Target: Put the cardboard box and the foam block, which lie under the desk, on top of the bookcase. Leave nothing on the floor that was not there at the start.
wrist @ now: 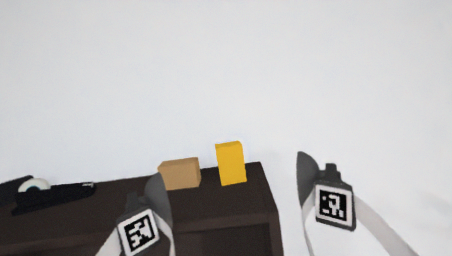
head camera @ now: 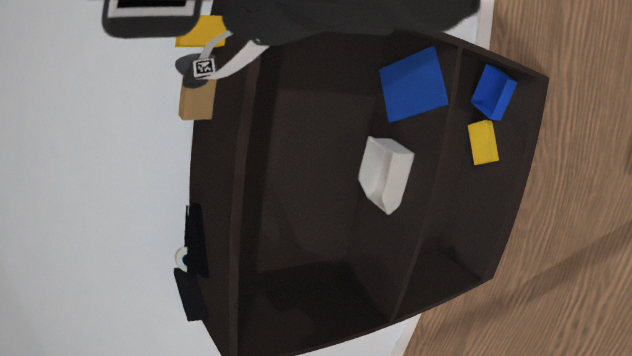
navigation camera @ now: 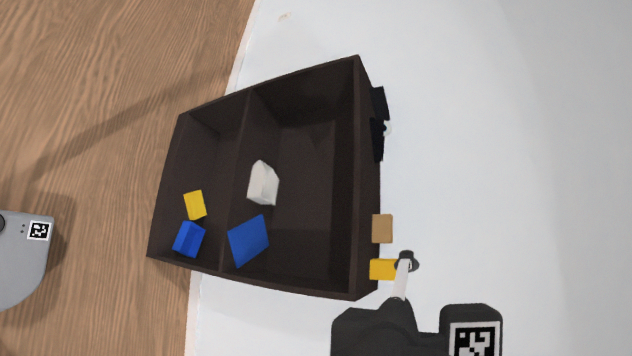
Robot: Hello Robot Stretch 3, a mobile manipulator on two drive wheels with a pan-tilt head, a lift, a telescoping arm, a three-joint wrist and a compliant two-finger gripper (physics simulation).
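Places are measured from the robot's base along level axes (x ahead, y left, z up), in centimetres.
Where they show: gripper, fingertip midpoint: (navigation camera: 406, 294).
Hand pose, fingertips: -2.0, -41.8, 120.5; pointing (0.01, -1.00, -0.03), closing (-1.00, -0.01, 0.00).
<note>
After its pixels a point has its place, as x, y, z.
The tan cardboard box (head camera: 197, 102) {12.3, -77.2, 109.4} (navigation camera: 382, 228) {11.1, -77.1, 109.5} (wrist: 181, 174) and the yellow foam block (head camera: 202, 32) {-1.4, -75.7, 110.8} (navigation camera: 382, 269) {-1.6, -75.7, 110.0} (wrist: 232, 164) rest side by side on top of the dark bookcase (head camera: 212, 170) {24.8, -74.2, 106.0} (navigation camera: 369, 195) {21.2, -73.7, 106.0} (wrist: 120, 202). The foam block is nearer the bookcase's end; a small gap separates the two. My gripper (head camera: 195, 72) (navigation camera: 406, 262) (wrist: 231, 180) {-2.0, -41.8, 120.5} is open, its fingers wide apart with nothing between them. In the wrist view, both things appear small beyond the fingers, and the left fingertip overlaps the box's lower left corner. In the head view, the gripper partly hides both.
Black objects (head camera: 196, 240) {42.0, -79.6, 107.7} (navigation camera: 379, 140) {42.0, -79.6, 108.6} (wrist: 52, 196) and a white round thing (head camera: 181, 257) {45.7, -79.2, 111.7} (navigation camera: 387, 128) {46.0, -79.0, 111.8} (wrist: 34, 186) are farther along the top. The shelves hold a white container (head camera: 395, 172) {26.6, -71.8, 63.0} (navigation camera: 263, 184) {26.9, -72.0, 65.5}, blue items (head camera: 414, 85) (navigation camera: 189, 239) and a yellow block (head camera: 483, 142) {20.3, -78.6, 14.6} (navigation camera: 195, 204) {20.7, -78.6, 14.5}. My base (navigation camera: 22, 260) {-10.0, -10.2, 16.0} stands on the wooden floor.
</note>
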